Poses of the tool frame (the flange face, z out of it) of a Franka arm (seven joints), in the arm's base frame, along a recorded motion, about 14 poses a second.
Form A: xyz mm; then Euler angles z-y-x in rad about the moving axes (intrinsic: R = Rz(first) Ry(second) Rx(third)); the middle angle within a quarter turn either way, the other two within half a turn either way.
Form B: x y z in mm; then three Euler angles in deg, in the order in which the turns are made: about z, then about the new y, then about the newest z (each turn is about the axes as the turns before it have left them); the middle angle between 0 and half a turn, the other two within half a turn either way. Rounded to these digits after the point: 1 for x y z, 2 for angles.
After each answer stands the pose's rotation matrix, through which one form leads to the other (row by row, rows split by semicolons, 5 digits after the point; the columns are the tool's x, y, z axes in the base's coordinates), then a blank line. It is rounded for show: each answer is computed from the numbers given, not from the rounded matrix.
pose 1, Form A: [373.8, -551.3, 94.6, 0.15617, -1.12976, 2.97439]
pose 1, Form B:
[373.8, -551.3, 94.6, -1.62, 114.89, 175.51]
0.42168 0.00470 0.90673; 0.06639 -0.99746 -0.02571; 0.90431 0.07104 -0.42092

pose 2, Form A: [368.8, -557.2, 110.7, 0.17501, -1.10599, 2.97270]
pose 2, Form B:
[368.8, -557.2, 110.7, -0.77, 116.22, 175.18]
0.44140 0.02368 0.89700; 0.07805 -0.99688 -0.01209; 0.89391 0.07535 -0.44187

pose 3, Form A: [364.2, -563.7, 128.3, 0.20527, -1.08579, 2.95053]
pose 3, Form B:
[364.2, -563.7, 128.3, -0.57, 117.24, 174.29]
0.45643 0.03565 0.88905; 0.09503 -0.99543 -0.00887; 0.88467 0.08854 -0.45773

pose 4, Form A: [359.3, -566.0, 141.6, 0.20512, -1.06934, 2.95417]
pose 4, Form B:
[359.3, -566.0, 141.6, -0.45, 118.18, 174.17]
0.47063 0.04016 0.88142; 0.09791 -0.99517 -0.00694; 0.87688 0.08957 -0.47228

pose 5, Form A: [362.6, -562.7, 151.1, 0.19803, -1.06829, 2.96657]
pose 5, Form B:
[362.6, -562.7, 151.1, -0.06, 118.31, 174.53]
0.47221 0.04411 0.88038; 0.09475 -0.99550 -0.00094; 0.87638 0.08387 -0.47427

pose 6, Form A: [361.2, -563.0, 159.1, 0.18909, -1.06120, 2.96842]
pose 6, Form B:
[361.2, -563.0, 159.1, -0.50, 118.72, 174.50]
0.47913 0.03742 0.87695; 0.09169 -0.99576 -0.00761; 0.87294 0.08406 -0.48053

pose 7, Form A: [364.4, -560.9, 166.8, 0.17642, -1.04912, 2.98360]
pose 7, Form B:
[364.4, -560.9, 166.8, -0.30, 119.48, 174.83]
0.49060 0.03903 0.87051; 0.08746 -0.99616 -0.00463; 0.86699 0.07841 -0.49213

